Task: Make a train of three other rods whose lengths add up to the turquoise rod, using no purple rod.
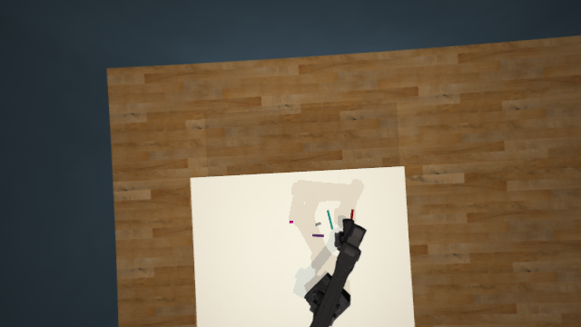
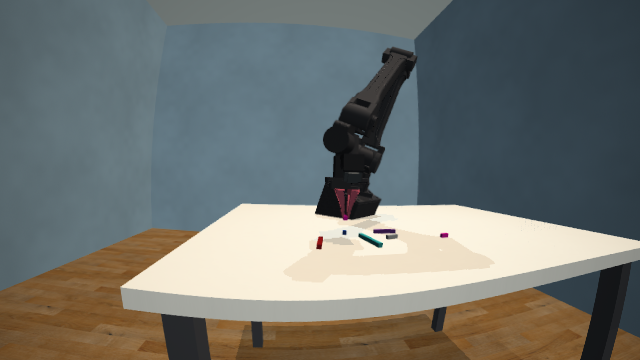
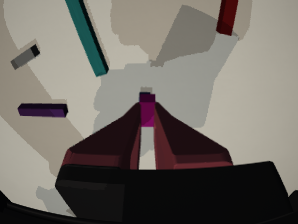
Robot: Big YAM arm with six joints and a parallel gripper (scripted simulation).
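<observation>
My gripper is now 2 cm past the blue rod, 1 cm to the right of it and 5 cm above it. Also, from my hand: red rod (6 cm ahead, 8 cm to the right, 5 cm below); then turquoise rod (7 cm ahead, 4 cm to the left, 5 cm below); then purple rod (12 cm to the left, 5 cm below).
</observation>
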